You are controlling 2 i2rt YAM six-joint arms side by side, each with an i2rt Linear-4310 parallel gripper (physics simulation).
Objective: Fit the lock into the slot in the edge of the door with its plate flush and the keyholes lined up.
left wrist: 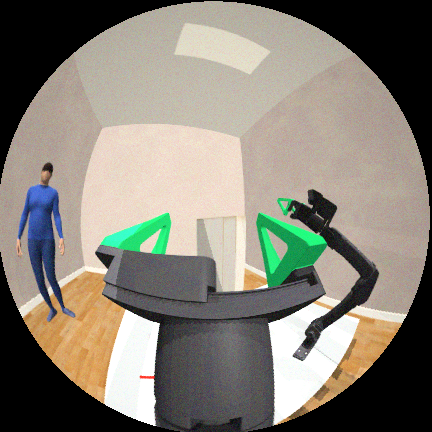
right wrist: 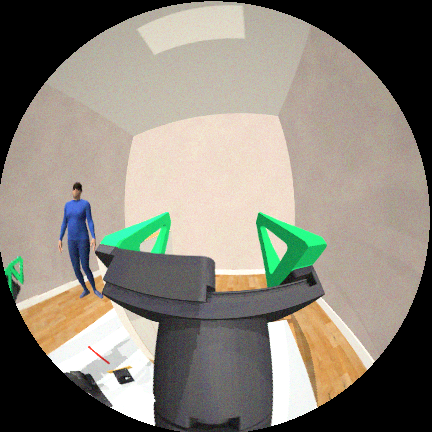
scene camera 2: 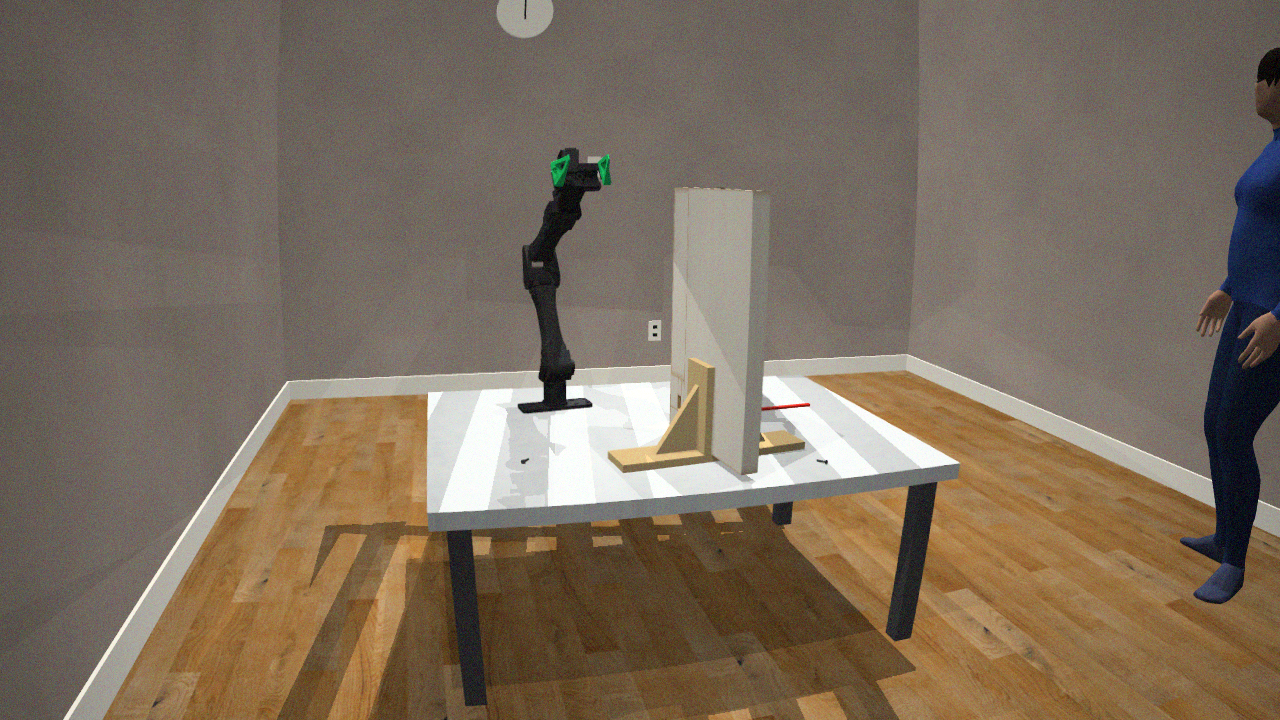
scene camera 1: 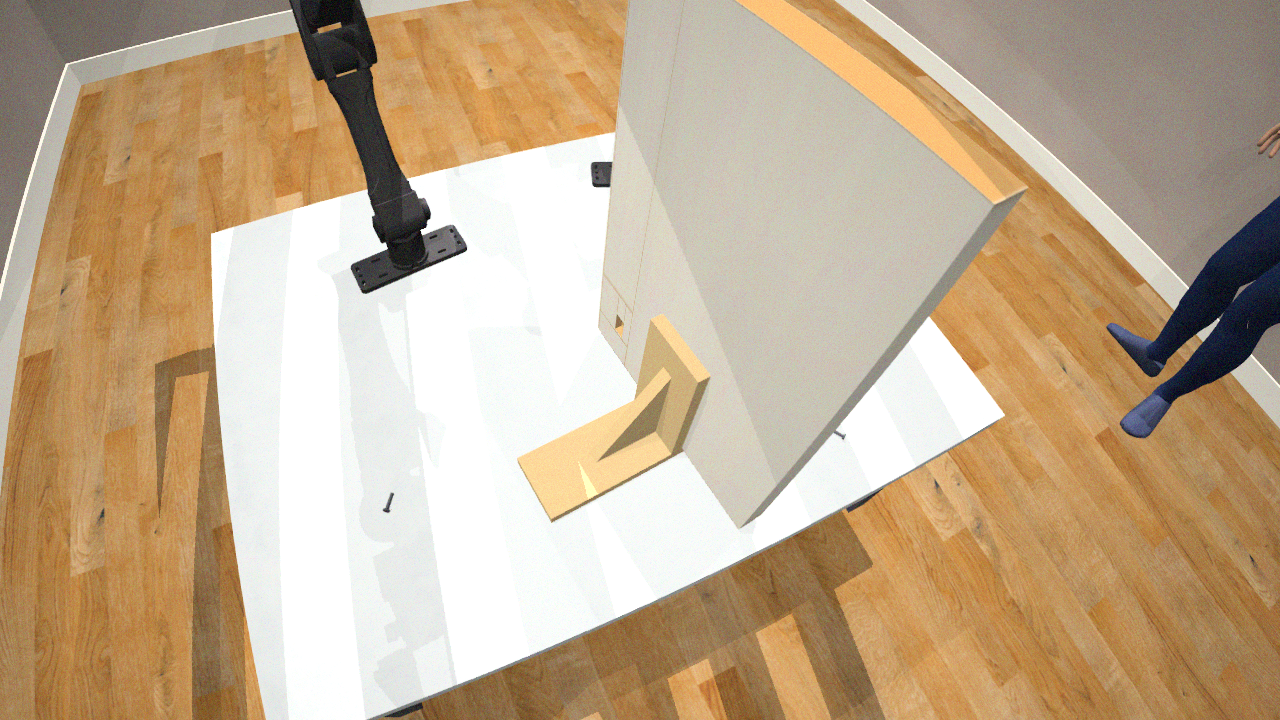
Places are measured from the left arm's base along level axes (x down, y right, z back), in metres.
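Pixels of known places: left gripper, fingertip midpoint: [left wrist: 213, 217]; right gripper, fingertip midpoint: [left wrist: 282, 200] [right wrist: 213, 216] [scene camera 2: 588, 156]; right arm's base at its link origin: [left wrist: 307, 344] [scene camera 2: 555, 407] [scene camera 1: 409, 259].
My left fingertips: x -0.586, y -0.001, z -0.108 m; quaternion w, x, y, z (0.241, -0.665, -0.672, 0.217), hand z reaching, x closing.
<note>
For each thing: its top centre in the pictures, then the offset to it from my left fingertips. "*": a spot on its surface instead.
- pale door at its top centre: [scene camera 1: 799, 27] [scene camera 2: 718, 188] [left wrist: 214, 217] dy +0.021, dx -0.016, dz -0.445 m
- small square hole at a spot on its surface: [scene camera 1: 618, 325] * dy +0.095, dx +0.510, dz -0.320 m
- wooden bracket at a spot on its surface: [scene camera 1: 572, 458] * dy +0.174, dx +0.568, dz -0.502 m
- red rod at its top centre: [scene camera 2: 782, 406] [left wrist: 161, 376] dy -0.191, dx +0.580, dz -0.041 m
The pale door [scene camera 1: 760, 223] [scene camera 2: 716, 304] [left wrist: 215, 245] stands upright on the table. A small square hole [scene camera 1: 618, 325] shows low on its broad face; its slot edge cannot be made out. What looks like the lock [right wrist: 123, 376], a small black body with a brass-coloured plate, lies on the table at the lower left of the right wrist view, beyond the door. My left gripper [left wrist: 213, 217] is open and empty, high above the table, with the door further off between its fingers. My right gripper [scene camera 2: 581, 170] [right wrist: 213, 216] is open and empty, raised above door height.
A wooden bracket [scene camera 1: 572, 458] [scene camera 2: 657, 456] props the door; another bracket [scene camera 2: 783, 441] shows behind it. A red rod [scene camera 2: 787, 407] [left wrist: 147, 377] [right wrist: 99, 355] lies on the table. Dark screws [scene camera 1: 388, 502] [scene camera 2: 821, 461] lie on either side of the door. A person [scene camera 2: 1244, 313] stands beyond the table.
</note>
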